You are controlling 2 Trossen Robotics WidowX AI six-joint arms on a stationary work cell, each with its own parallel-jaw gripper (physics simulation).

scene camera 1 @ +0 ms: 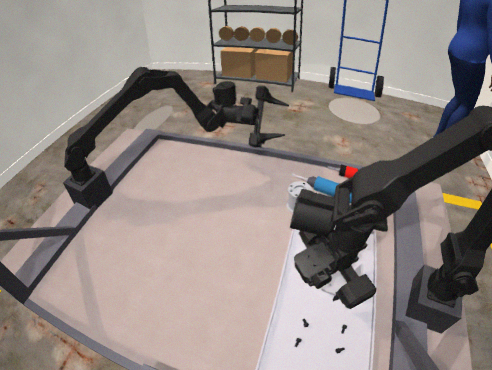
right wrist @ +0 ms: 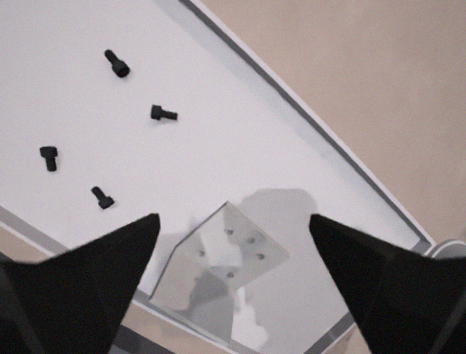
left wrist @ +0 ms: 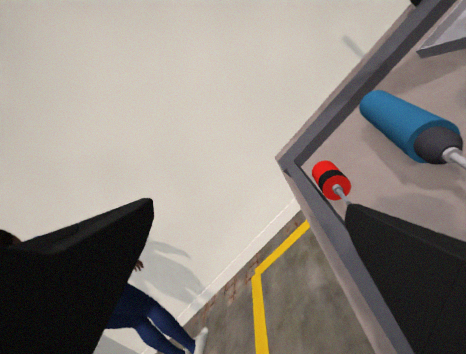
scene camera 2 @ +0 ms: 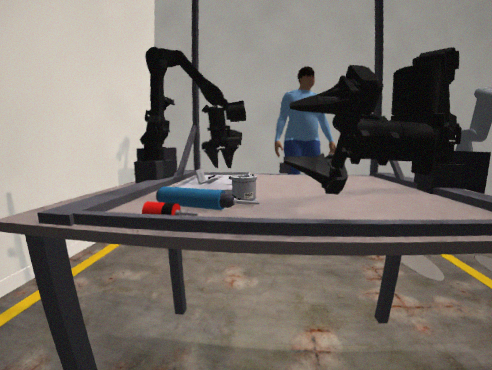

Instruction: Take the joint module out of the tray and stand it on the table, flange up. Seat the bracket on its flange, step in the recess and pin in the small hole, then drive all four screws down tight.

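Places are measured from the left arm's base along level axes (x ahead, y left, z up), in millimetres.
Pixels of known places: left gripper, fingertip midpoint: [scene camera 1: 286, 120] [left wrist: 250, 210] [scene camera 2: 286, 135]; right gripper, fingertip midpoint: [right wrist: 236, 221] [scene camera 2: 222, 167]; left arm's base, link origin: [scene camera 1: 83, 176] [scene camera 2: 439, 163]; right arm's base, link origin: [scene camera 1: 442, 290] [scene camera 2: 153, 160].
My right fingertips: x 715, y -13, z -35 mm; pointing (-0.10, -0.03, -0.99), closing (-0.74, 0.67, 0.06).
Note:
For each thing: its top centre in the pictures, then the offset to it from my right fingertips. "pt": a spot on its surface instead.
- grey joint module, top centre: [scene camera 2: 243, 174] [scene camera 1: 300, 188] dx -131, dy +241, dz +8 mm
- white tray, top centre: [right wrist: 205, 208] [scene camera 1: 327, 296] [scene camera 2: 218, 178] dx +20, dy -7, dz -40 mm
- blue driver, surface spot: [left wrist: 392, 120] [scene camera 2: 202, 190] [scene camera 1: 331, 181] pt dx -61, dy +329, dz -16 mm
- smaller red driver, top centre: [left wrist: 324, 177] [scene camera 2: 170, 203] [scene camera 1: 343, 166] dx -41, dy +421, dz -22 mm
The grey joint module [scene camera 1: 294, 201] [scene camera 2: 244, 188] stands upright on the table beside the tray's end, its holed flange up. The L-shaped grey bracket [right wrist: 215, 260] [scene camera 2: 200, 176] rests in the white tray [scene camera 1: 280, 320] [right wrist: 300, 113], its plate with small holes facing the right wrist camera. My right gripper [right wrist: 236, 221] [scene camera 2: 223, 166] is open above the bracket, empty, fingertips on either side in its wrist view. Several black screws [scene camera 1: 305, 323] [right wrist: 163, 113] lie loose in the tray. My left gripper [scene camera 1: 286, 120] [scene camera 2: 288, 133] [left wrist: 250, 210] is open and empty above the far table edge in scene camera 1.
A blue driver [scene camera 1: 326, 186] [scene camera 2: 192, 197] [left wrist: 392, 120] lies close to the joint module. A smaller red driver [scene camera 1: 350, 172] [scene camera 2: 160, 208] [left wrist: 325, 171] lies by the raised table frame [scene camera 2: 280, 227]. The right arm hides part of the tray in scene camera 1.

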